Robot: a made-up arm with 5 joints. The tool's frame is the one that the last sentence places.
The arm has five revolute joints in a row. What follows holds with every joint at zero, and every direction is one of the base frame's. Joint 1 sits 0.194 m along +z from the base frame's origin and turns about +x. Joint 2 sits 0.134 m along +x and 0.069 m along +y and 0.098 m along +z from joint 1 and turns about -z. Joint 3 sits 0.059 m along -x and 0.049 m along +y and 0.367 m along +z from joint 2 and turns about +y. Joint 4 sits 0.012 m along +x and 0.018 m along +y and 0.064 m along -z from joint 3 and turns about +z. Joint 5 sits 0.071 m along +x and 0.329 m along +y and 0.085 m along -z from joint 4 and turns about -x. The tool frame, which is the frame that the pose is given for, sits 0.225 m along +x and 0.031 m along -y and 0.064 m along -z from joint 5; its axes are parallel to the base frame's.
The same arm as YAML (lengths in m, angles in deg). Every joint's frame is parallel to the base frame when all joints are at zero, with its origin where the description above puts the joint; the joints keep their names.
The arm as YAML. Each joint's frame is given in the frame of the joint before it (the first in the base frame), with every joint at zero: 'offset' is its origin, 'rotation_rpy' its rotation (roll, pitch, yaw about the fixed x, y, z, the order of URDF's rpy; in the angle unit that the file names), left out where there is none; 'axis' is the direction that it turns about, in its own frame. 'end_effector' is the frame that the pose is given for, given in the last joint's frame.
length_unit: m
angle_unit: deg
chain:
  - id: joint 1
    offset: [0.0, 0.0, 0.194]
    axis: "+x"
  - id: joint 2
    offset: [0.134, 0.069, 0.098]
    axis: "-z"
  - id: joint 3
    offset: [-0.059, 0.049, 0.367]
    axis: "+y"
  - id: joint 4
    offset: [0.012, 0.018, -0.064]
    axis: "+z"
  - id: joint 5
    offset: [0.071, 0.329, -0.085]
    axis: "-x"
end_effector:
  offset: [0.225, -0.031, -0.064]

